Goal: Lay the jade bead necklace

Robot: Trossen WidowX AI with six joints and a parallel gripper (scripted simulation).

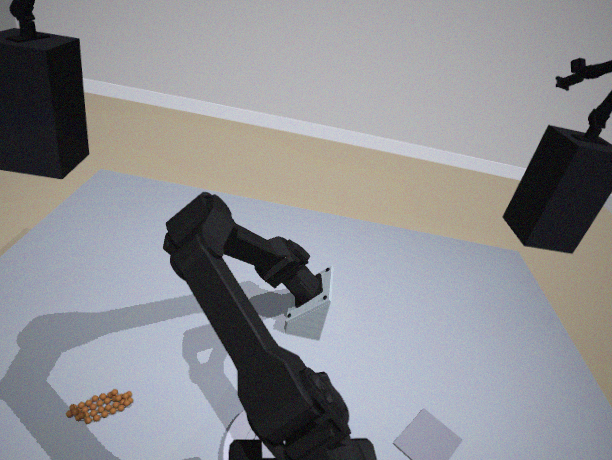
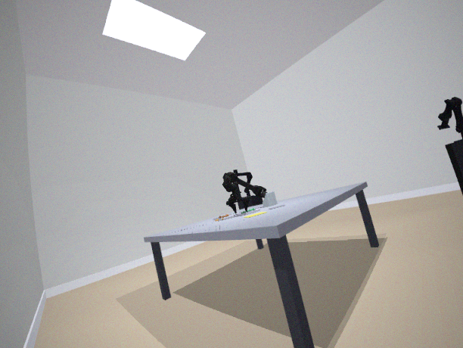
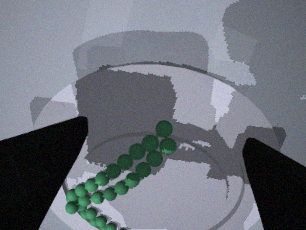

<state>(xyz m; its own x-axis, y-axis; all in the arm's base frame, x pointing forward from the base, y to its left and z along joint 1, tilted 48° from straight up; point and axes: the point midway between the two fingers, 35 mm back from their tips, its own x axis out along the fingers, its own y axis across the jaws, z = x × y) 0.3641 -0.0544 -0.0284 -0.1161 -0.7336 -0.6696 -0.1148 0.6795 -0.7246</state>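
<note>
Now: the round bead board 6 cm behind my gripper tip and 1 cm below it. From my gripper tip the other things lie so: yellow strip 13 cm ahead, 22 cm to the left, 2 cm below; then flat grey square 11 cm behind, 23 cm to the left, 2 cm below.
</note>
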